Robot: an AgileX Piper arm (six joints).
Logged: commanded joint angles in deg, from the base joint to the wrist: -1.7 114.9 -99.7 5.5 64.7 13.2; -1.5 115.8 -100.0 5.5 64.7 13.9; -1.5 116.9 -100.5 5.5 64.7 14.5; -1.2 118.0 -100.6 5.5 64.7 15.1; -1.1 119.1 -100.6 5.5 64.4 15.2; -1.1 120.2 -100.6 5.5 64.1 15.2; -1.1 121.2 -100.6 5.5 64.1 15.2; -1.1 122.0 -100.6 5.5 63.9 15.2; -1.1 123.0 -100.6 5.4 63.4 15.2; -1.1 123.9 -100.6 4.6 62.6 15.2; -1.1 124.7 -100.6 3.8 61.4 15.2
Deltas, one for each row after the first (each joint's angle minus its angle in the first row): 0.2 0.9 -0.3 0.0 0.0 0.7; 0.2 2.0 -0.8 0.0 0.0 1.3; 0.5 3.1 -0.9 0.0 0.0 1.9; 0.6 4.2 -0.9 0.0 -0.3 2.0; 0.6 5.3 -0.9 0.0 -0.6 2.0; 0.6 6.3 -0.9 0.0 -0.6 2.0; 0.6 7.1 -0.9 0.0 -0.8 2.0; 0.6 8.1 -0.9 -0.1 -1.3 2.0; 0.6 9.0 -0.9 -0.9 -2.1 2.0; 0.6 9.8 -0.9 -1.7 -3.3 2.0
